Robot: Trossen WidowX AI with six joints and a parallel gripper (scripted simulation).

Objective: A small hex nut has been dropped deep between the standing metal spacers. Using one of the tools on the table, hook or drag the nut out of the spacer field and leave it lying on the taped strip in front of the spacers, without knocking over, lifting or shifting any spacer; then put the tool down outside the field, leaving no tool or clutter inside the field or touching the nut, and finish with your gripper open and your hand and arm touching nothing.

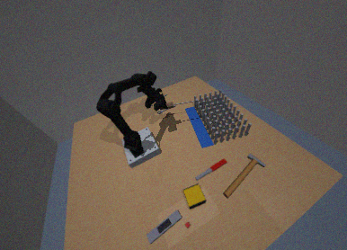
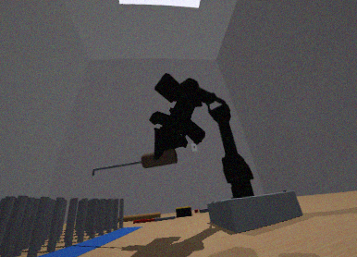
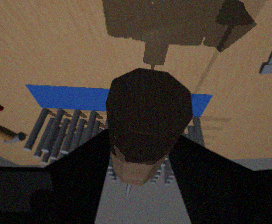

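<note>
The blue taped strip lies 160 mm ahead of my gripper tip, 120 mm to the right of it and 190 mm below it. From my gripper tip the other things lie so: yellow block: 180 mm behind, 470 mm to the right, 170 mm below; then red-and-grey screwdriver: 20 mm behind, 420 mm to the right, 180 mm below; then hook tool: 90 mm ahead, 50 mm to the right.
</note>
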